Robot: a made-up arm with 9 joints. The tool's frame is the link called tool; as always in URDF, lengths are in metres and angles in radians.
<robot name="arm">
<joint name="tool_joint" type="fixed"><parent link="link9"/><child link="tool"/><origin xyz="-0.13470 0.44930 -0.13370" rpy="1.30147 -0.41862 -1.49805"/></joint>
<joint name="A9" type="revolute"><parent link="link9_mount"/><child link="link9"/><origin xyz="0.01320 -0.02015 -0.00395" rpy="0.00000 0.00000 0.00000"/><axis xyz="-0.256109 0.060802 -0.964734"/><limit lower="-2.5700" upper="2.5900" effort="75" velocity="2.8"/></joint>
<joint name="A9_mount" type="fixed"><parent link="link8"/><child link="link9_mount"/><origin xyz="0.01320 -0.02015 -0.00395" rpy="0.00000 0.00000 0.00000"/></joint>
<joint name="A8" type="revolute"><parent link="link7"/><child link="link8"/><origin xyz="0.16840 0.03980 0.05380" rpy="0.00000 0.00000 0.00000"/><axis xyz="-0.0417 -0.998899 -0.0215"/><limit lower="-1.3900" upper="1.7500" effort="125" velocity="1.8"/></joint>
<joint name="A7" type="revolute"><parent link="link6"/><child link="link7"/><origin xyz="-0.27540 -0.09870 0.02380" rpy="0.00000 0.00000 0.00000"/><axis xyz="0.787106 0.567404 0.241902"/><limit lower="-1.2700" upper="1.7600" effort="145" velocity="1.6"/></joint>
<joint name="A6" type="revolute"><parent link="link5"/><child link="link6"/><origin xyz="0.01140 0.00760 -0.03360" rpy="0.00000 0.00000 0.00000"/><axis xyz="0.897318 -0.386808 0.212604"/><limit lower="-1.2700" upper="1.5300" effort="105" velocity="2.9"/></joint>
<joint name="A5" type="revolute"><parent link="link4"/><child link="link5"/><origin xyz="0.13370 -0.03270 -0.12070" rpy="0.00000 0.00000 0.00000"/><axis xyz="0.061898 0.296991 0.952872"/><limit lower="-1.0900" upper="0.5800" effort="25" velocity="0.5"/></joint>
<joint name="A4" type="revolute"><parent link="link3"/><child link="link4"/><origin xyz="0.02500 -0.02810 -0.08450" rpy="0.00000 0.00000 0.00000"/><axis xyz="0 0 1"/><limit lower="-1.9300" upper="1.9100" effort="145" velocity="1"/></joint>
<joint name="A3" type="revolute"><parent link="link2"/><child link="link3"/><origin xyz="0.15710 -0.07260 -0.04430" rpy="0.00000 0.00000 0.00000"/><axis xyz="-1 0 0"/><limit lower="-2.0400" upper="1.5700" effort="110" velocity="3.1"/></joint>
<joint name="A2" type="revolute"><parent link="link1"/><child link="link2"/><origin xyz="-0.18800 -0.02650 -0.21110" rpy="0.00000 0.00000 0.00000"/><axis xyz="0.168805 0.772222 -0.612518"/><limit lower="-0.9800" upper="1.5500" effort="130" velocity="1.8"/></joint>
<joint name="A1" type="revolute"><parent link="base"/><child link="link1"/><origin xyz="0.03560 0.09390 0.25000" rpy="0.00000 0.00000 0.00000"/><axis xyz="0.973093 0.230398 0.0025"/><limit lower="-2.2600" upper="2.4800" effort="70" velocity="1.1"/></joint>
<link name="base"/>
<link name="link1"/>
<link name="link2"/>
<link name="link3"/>
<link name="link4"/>
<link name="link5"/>
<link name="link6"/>
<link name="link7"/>
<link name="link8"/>
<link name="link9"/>
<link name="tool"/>
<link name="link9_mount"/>
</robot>
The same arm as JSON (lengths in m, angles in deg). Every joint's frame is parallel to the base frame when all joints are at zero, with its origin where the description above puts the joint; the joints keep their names.
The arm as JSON. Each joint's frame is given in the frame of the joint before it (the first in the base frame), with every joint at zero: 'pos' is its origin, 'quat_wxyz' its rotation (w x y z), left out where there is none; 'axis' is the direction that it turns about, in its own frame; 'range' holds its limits. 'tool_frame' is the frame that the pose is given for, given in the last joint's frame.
{
  "length_unit": "m",
  "angle_unit": "deg",
  "joints": [
    {
      "joint": "A1",
      "pos": [
        0.0356,
        0.0939,
        0.25
      ],
      "axis": [
        0.973093,
        0.230398,
        0.0025
      ],
      "range": [
        -129.49,
        142.09
      ]
    },
    {
      "joint": "A2",
      "pos": [
        -0.188,
        -0.0265,
        -0.2111
      ],
      "axis": [
        0.168805,
        0.772222,
        -0.612518
      ],
      "range": [
        -56.15,
        88.81
      ]
    },
    {
      "joint": "A3",
      "pos": [
        0.1571,
        -0.0726,
        -0.0443
      ],
      "axis": [
        -1.0,
        0.0,
        0.0
      ],
      "range": [
        -116.88,
        89.95
      ]
    },
    {
      "joint": "A4",
      "pos": [
        0.025,
        -0.0281,
        -0.0845
      ],
      "axis": [
        0.0,
        0.0,
        1.0
      ],
      "range": [
        -110.58,
        109.43
      ]
    },
    {
      "joint": "A5",
      "pos": [
        0.1337,
        -0.0327,
        -0.1207
      ],
      "axis": [
        0.061898,
        0.296991,
        0.952872
      ],
      "range": [
        -62.45,
        33.23
      ]
    },
    {
      "joint": "A6",
      "pos": [
        0.0114,
        0.0076,
        -0.0336
      ],
      "axis": [
        0.897318,
        -0.386808,
        0.212604
      ],
      "range": [
        -72.77,
        87.66
      ]
    },
    {
      "joint": "A7",
      "pos": [
        -0.2754,
        -0.0987,
        0.0238
      ],
      "axis": [
        0.787106,
        0.567404,
        0.241902
      ],
      "range": [
        -72.77,
        100.84
      ]
    },
    {
      "joint": "A8",
      "pos": [
        0.1684,
        0.0398,
        0.0538
      ],
      "axis": [
        -0.0417,
        -0.998899,
        -0.0215
      ],
      "range": [
        -79.64,
        100.27
      ]
    },
    {
      "joint": "A9",
      "pos": [
        0.0264,
        -0.0403,
        -0.0079
      ],
      "axis": [
        -0.256109,
        0.060802,
        -0.964734
      ],
      "range": [
        -147.25,
        148.4
      ]
    }
  ],
  "tool_frame": {
    "pos": [
      -0.1347,
      0.4493,
      -0.1337
    ],
    "quat_wxyz": [
      0.655679,
      0.321384,
      -0.524556,
      -0.437765
    ]
  }
}

